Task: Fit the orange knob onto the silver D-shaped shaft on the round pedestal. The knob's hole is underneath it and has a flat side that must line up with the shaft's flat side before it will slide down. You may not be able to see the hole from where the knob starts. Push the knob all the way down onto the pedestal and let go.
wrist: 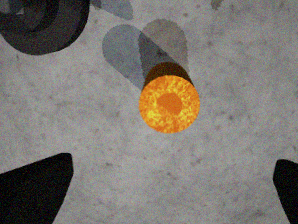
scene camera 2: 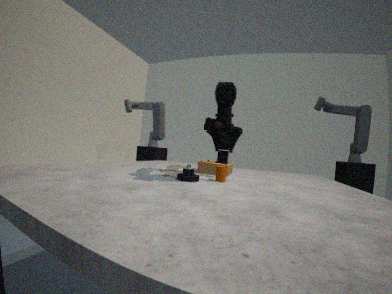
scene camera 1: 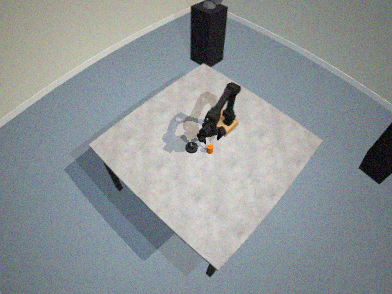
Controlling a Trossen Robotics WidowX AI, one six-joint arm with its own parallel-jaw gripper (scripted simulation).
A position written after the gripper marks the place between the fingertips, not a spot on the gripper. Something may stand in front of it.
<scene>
The gripper [scene camera 2: 224, 150] is open, with nothing in its grasp. Further things: an orange knob [wrist: 169, 103].
The gripper is seen too in the wrist view [wrist: 174, 168].
</scene>
